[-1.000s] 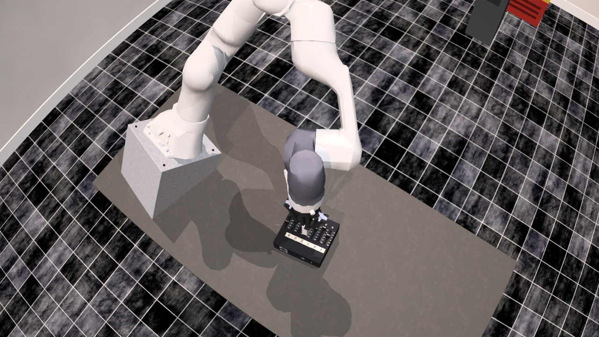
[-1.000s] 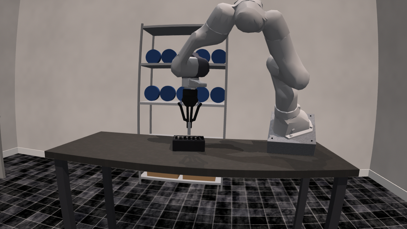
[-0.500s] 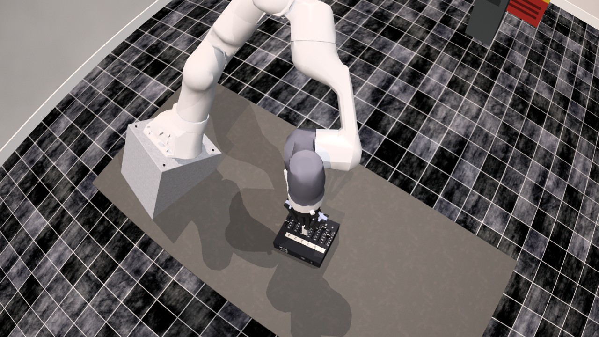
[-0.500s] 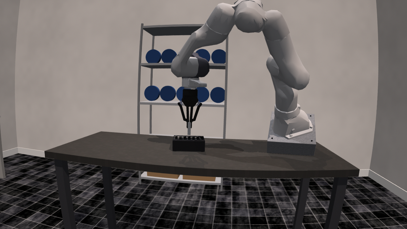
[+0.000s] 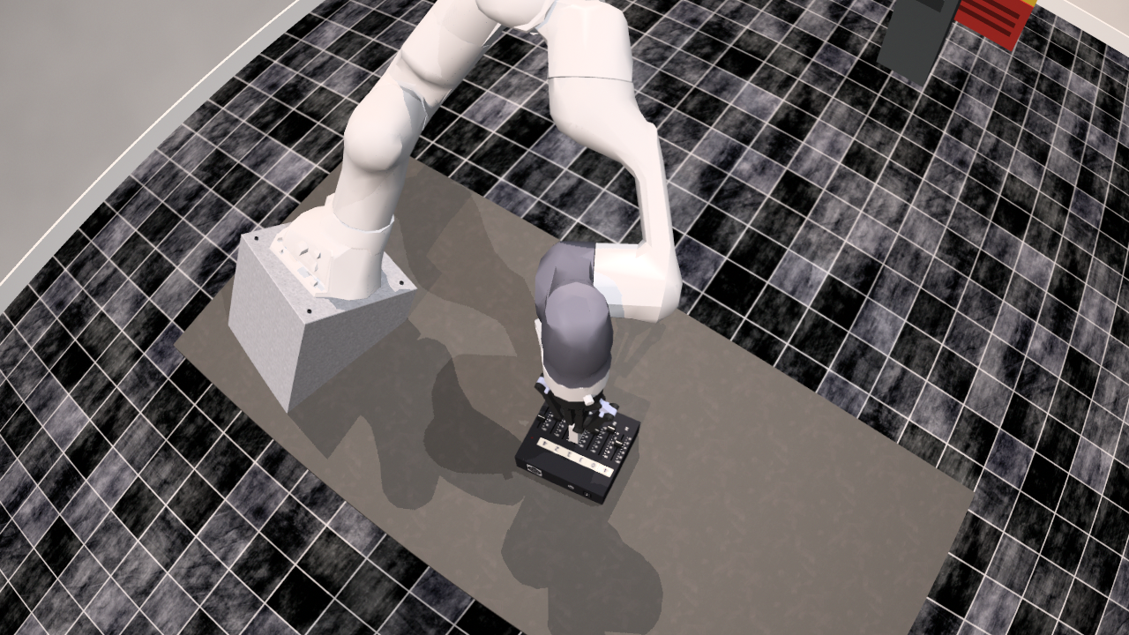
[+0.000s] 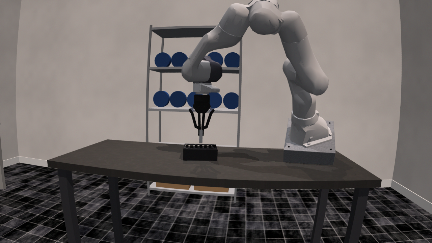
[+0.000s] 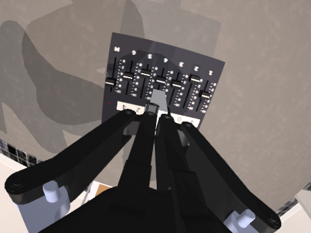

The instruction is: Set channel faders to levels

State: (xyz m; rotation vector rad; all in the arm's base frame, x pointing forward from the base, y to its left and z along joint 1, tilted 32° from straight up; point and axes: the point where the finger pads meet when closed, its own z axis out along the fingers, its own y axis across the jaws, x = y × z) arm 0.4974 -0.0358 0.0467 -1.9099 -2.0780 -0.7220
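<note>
Right now the master fader is 7 cm behind my hand and 4 cm below it.
</note>
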